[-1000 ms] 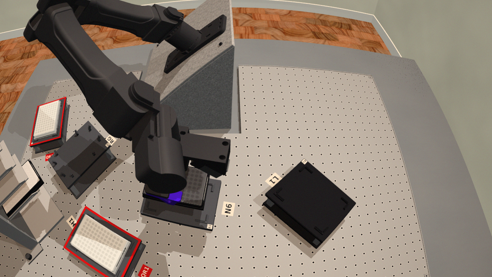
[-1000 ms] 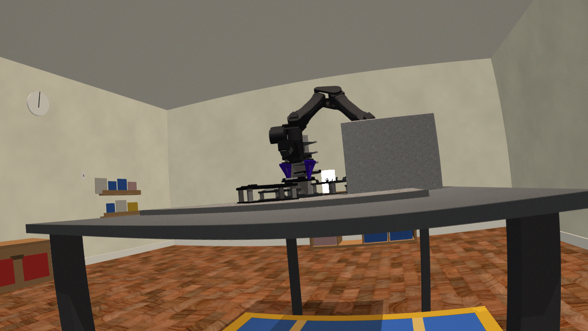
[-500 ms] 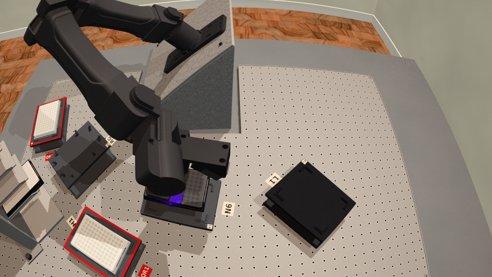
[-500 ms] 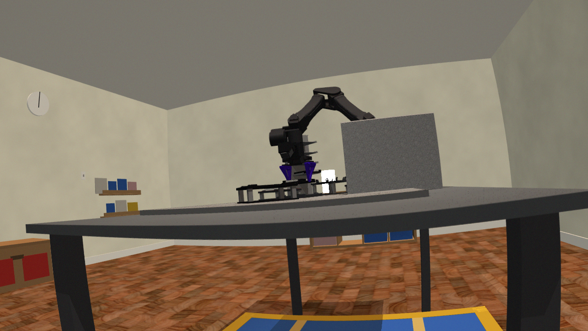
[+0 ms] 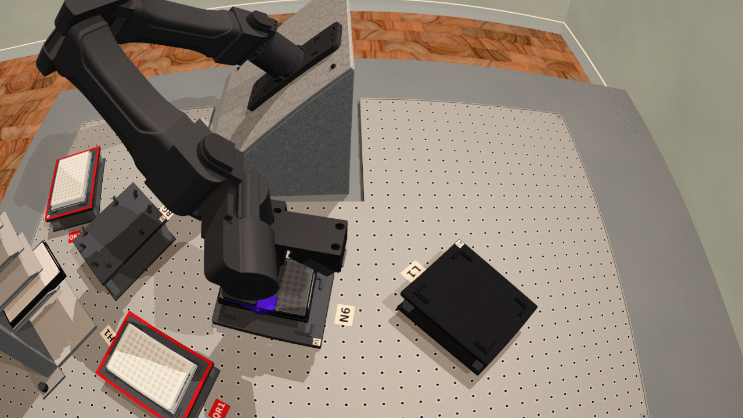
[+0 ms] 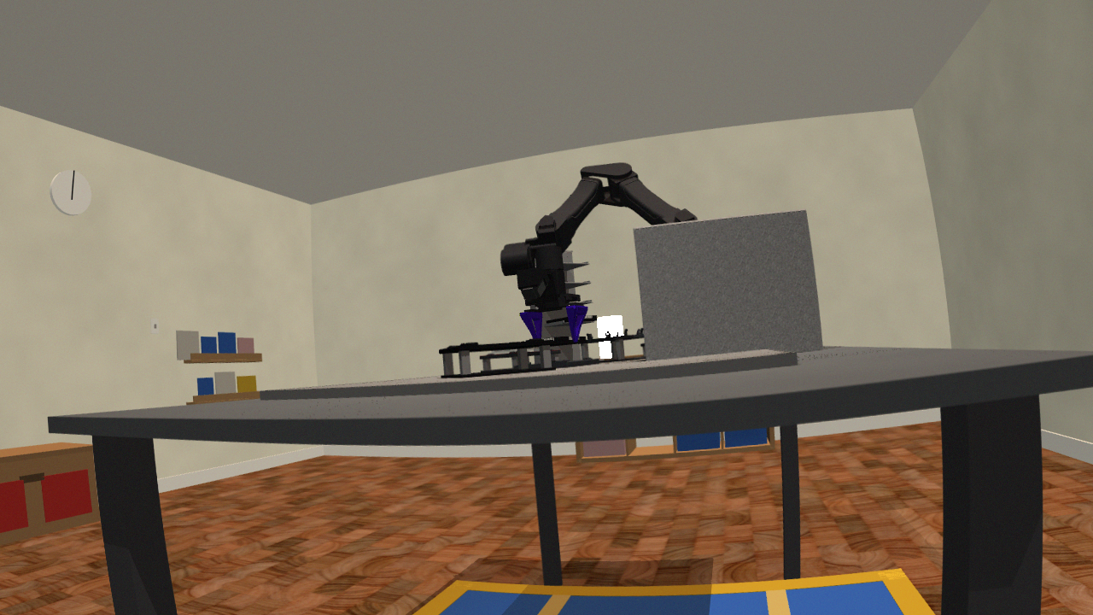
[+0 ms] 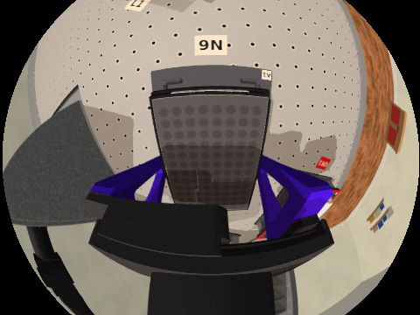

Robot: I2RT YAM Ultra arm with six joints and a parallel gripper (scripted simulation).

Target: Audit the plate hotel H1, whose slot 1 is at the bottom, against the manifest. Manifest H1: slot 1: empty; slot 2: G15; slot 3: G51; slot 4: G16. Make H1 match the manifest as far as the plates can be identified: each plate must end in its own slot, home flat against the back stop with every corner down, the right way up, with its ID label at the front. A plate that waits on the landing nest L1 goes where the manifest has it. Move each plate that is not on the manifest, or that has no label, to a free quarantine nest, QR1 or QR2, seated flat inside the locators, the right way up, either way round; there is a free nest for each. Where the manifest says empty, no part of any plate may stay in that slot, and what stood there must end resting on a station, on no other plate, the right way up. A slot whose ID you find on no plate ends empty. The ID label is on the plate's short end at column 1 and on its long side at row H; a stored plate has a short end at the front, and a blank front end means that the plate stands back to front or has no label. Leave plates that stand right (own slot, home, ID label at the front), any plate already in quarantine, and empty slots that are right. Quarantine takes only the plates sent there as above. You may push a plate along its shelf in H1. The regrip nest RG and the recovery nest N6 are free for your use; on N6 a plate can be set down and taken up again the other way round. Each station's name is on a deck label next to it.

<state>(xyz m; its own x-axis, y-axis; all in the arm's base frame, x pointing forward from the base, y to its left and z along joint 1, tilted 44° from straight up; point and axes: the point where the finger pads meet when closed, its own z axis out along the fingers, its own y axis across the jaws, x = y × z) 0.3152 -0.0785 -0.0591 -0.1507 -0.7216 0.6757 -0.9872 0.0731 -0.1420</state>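
Right now my hand is 5 cm above the recovery nest N6. From my hand the other things lie so: QR1 label: 19 cm ahead, 7 cm to the right, 6 cm below; quarantine nest QR1: 15 cm ahead, 17 cm to the right, 2 cm below; N6 deck label: 2 cm ahead, 11 cm to the left, 6 cm below.
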